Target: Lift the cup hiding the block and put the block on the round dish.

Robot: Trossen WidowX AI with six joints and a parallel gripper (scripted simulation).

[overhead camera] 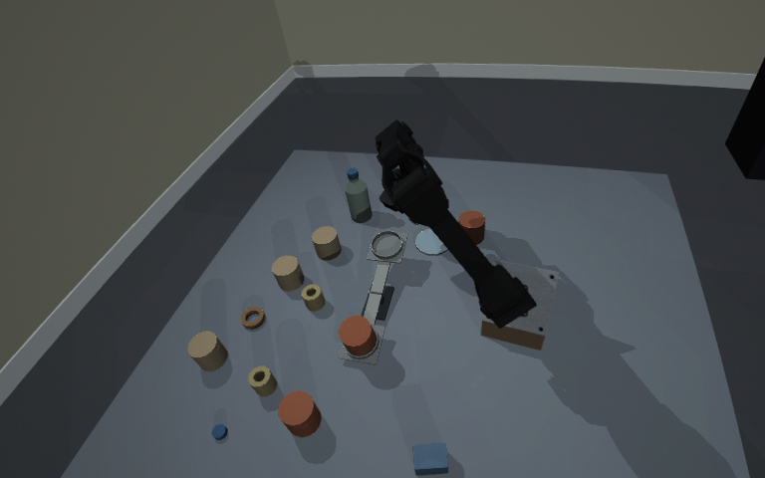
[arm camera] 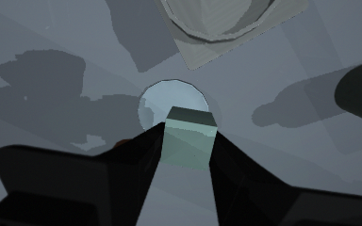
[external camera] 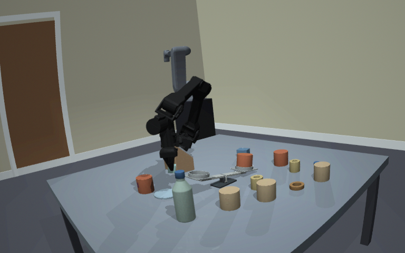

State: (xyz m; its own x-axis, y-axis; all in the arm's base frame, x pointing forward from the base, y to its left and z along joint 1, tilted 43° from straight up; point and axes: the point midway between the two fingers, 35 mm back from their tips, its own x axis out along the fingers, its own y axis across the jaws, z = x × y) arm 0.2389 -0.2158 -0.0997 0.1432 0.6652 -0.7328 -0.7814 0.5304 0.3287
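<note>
The pale blue round dish lies 11 cm below my gripper tip, 4 cm behind it and 2 cm to the right of it. The rest, counted from my gripper tip: pale green block: right at my gripper tip; then blue box: 55 cm to the left, 13 cm behind, 9 cm below; then green bottle: 20 cm ahead, 10 cm to the right.
</note>
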